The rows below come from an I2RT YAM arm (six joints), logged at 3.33 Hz.
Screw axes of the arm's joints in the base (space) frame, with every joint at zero. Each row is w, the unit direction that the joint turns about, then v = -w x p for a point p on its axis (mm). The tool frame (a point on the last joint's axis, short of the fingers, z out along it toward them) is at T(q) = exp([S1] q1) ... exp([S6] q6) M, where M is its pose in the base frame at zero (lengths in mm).
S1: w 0 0 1 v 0 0 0
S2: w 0 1 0 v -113.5 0 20
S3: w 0 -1 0 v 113.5 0 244
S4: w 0 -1 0 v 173.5 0 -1
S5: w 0 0 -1 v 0 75 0
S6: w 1 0 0 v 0 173.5 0
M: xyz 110.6 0 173.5 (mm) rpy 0 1.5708 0 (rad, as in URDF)
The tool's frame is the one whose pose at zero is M.
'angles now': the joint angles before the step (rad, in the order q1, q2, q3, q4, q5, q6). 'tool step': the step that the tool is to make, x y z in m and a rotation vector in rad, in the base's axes. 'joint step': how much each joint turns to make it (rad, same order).
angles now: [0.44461 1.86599 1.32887 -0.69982 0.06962 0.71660]
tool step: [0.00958 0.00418 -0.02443 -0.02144 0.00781 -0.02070]
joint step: [0.00114 0.07361 -0.00003 0.05609 0.02213 0.01564]
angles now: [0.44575 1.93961 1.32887 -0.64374 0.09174 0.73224]
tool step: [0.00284 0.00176 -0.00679 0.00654 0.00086 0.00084]
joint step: [0.00038 0.02058 -0.00003 0.02252 -0.00610 0.00153]
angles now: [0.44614 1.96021 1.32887 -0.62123 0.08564 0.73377]
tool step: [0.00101 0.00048 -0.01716 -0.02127 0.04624 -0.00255]
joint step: [-0.00001 0.04616 -0.00001 -0.00495 0.00000 0.00266]
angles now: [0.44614 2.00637 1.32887 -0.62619 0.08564 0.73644]
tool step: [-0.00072 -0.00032 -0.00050 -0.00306 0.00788 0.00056]
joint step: [-0.00001 0.00076 -0.00001 -0.00763 -0.00077 -0.00039]
